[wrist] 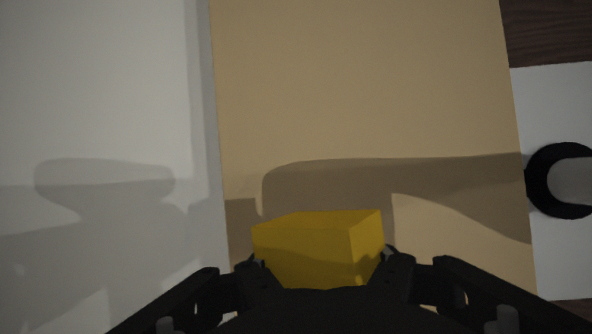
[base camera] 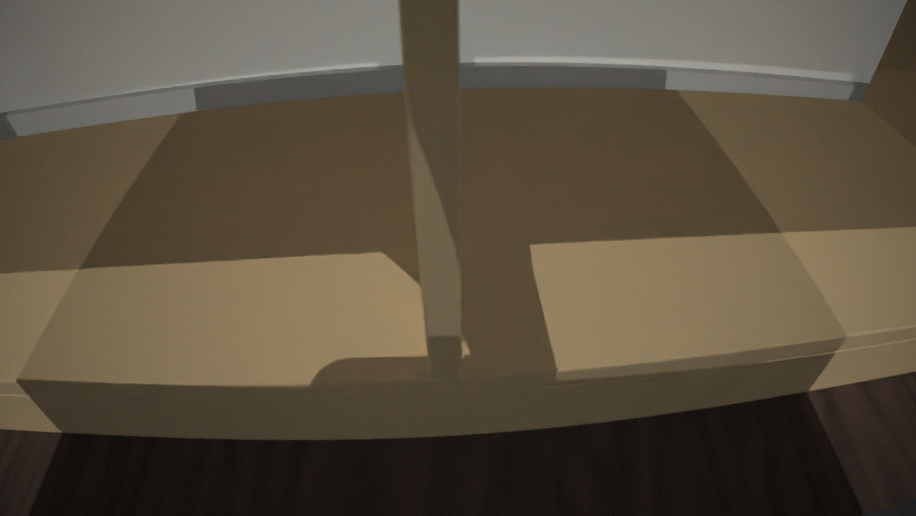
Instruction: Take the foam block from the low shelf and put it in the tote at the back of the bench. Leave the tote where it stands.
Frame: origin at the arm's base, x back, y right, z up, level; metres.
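Seen in the pictures: gripper, fingertip midpoint: (wrist: 321,254); arm's base at its link origin: (wrist: 569,180).
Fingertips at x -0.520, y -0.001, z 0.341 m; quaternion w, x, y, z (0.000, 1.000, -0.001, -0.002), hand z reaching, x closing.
Note:
Pixels of each thing's top centre, then the offset from my fingertips to it. "*": a spot on its surface instead. Level surfaces: height alone.
- foam block at a spot on its surface: (wrist: 302,255) * dx -0.009, dy +0.017, dz +0.050 m
- tan upright panel at a spot on its surface: (base camera: 439,192) * dx +0.249, dy +0.004, dz -0.522 m
- Dark wood floor at its surface level: dz -0.737 m
The foam block (wrist: 302,255), a yellow box shape, is between the fingers of my gripper (wrist: 321,254) at the bottom of the wrist view. The gripper is shut on it, one finger at each side. The block is held above the tan low shelf (wrist: 360,90) (base camera: 211,320), with the shelf surface and shadows showing beyond it. The block's lower part is hidden behind the gripper body. Block and gripper do not show in the base camera view. The tote does not show in either view.
A tan upright panel (base camera: 439,192) stands on the shelf in the base camera view. A pale wall (base camera: 224,38) (wrist: 100,90) is behind the shelf. Dark wood floor (base camera: 384,474) (wrist: 545,30) lies in front. A black ring-shaped part (wrist: 537,182) on a pale surface (wrist: 555,105) is at the right.

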